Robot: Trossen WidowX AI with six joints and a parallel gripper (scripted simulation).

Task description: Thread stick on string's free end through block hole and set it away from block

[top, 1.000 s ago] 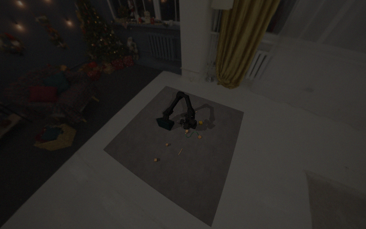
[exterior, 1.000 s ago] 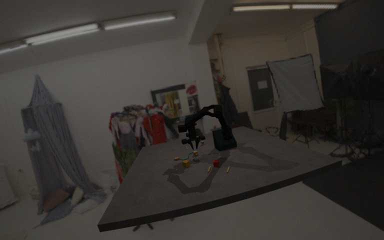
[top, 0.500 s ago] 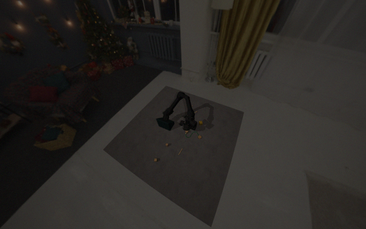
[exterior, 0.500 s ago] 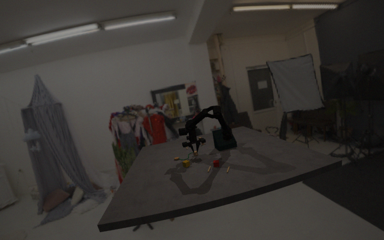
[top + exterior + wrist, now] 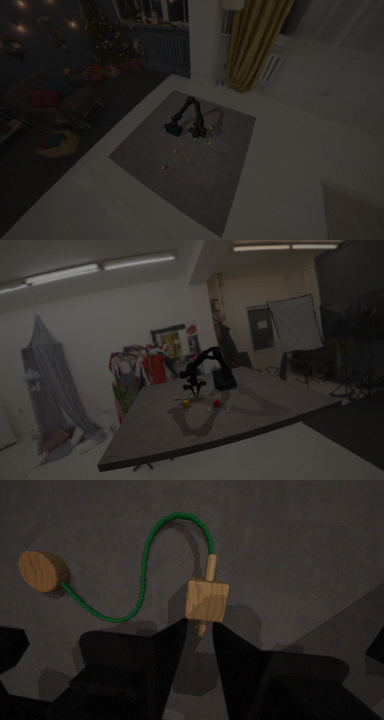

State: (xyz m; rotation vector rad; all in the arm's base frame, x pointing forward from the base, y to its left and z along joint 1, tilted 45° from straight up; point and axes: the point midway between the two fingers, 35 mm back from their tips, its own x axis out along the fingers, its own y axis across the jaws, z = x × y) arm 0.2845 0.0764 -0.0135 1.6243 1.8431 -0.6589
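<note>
Now: the wooden block 30 mm to the right of my gripper tip. Round my gripper tip: round wooden button (170 mm ahead, 20 mm to the right); then yellow cube (160 mm to the left, 100 mm ahead, 10 mm above); then thin wooden stick (40 mm to the right).
</note>
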